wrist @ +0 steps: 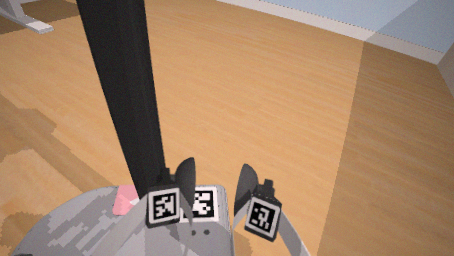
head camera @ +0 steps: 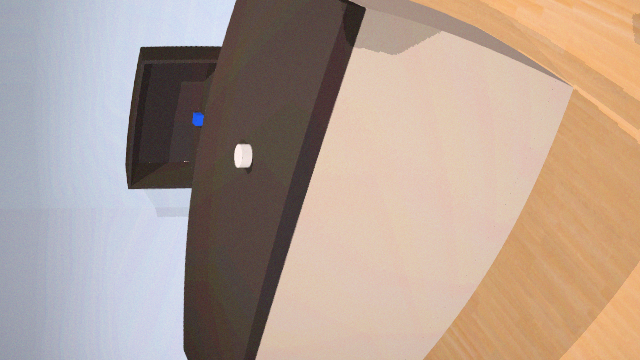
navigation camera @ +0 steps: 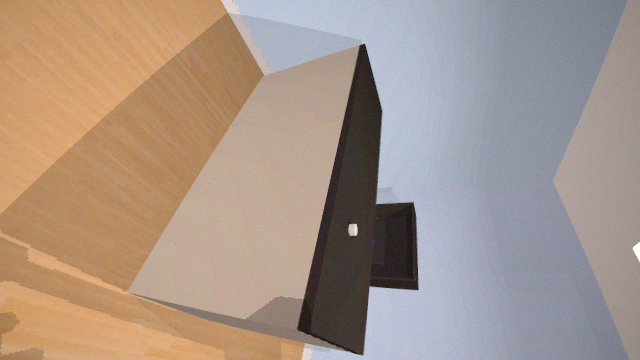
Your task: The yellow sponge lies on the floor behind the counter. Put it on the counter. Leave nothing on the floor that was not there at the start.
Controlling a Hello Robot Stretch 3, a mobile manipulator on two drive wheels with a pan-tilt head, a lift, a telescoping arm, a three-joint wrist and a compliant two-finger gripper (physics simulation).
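Places are measured from the robot's base along level axes (x right, y ahead, z up), in metres.
Where they show: gripper, between the fingertips: (wrist: 216, 178).
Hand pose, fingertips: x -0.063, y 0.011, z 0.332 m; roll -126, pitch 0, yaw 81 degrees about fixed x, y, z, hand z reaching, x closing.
Note:
After its pixels a point has its place.
The counter has a dark top (head camera: 270, 90) @(x 0.200, y 0.913, z 0.911 m) (navigation camera: 362, 150) @(x -0.315, y 1.341, z 0.911 m) and a pale side panel (head camera: 400, 175) @(x 0.024, y 0.823, z 0.665 m) (navigation camera: 250, 175) @(x -0.199, y 0.984, z 0.425 m); it appears sideways in the head and navigation views. A short white cylinder (head camera: 243, 156) @(x 0.074, y 1.007, z 0.931 m) (navigation camera: 353, 230) @(x 0.077, y 1.007, z 0.932 m) stands on the dark top. The yellow sponge does not show in the head, navigation or wrist view, and the counter hides the floor behind it. My gripper (wrist: 216, 178) @(x -0.063, y 0.011, z 0.332 m) is open, its fingers apart with no object between them, above my own base (wrist: 120, 235) and away from the counter top.
A dark open-fronted box (head camera: 131, 120) @(x 0.406, y 2.552, z 1.061 m) (navigation camera: 416, 245) @(x 0.438, y 2.568, z 1.065 m) shows beyond the counter's far edge, with a small blue cube (head camera: 198, 119) @(x 0.405, y 2.576, z 0.611 m) in it. In the wrist view my black mast (wrist: 120, 75) @(x -0.116, y -0.066, z 0.395 m) stands at left, a white furniture foot (wrist: 40, 26) at upper left, and a blue wall (wrist: 360, 15) @(x -1.559, y 1.194, z 0.164 m) behind.

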